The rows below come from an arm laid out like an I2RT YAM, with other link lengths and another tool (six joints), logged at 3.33 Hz.
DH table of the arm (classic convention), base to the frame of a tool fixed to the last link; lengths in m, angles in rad. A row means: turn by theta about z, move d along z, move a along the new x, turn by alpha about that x. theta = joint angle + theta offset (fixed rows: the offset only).
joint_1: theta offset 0; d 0.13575; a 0.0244; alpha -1.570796
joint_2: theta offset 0; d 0; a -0.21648; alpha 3.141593
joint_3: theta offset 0.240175; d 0; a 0.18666; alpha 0
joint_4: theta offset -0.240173; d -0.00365; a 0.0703; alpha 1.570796
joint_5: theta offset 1.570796; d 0.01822; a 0; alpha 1.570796
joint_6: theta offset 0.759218; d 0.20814; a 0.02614; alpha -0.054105
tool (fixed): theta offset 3.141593; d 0.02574; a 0; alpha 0
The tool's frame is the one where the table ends.
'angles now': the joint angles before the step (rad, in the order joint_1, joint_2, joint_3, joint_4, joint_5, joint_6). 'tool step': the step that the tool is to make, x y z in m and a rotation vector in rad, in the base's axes. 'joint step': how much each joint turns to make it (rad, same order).
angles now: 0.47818, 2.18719, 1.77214, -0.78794, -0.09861, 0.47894
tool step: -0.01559, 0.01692, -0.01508, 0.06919, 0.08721, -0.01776
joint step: 0.00037, 0.04809, 0.00002, 0.00993, -0.08927, 0.05226
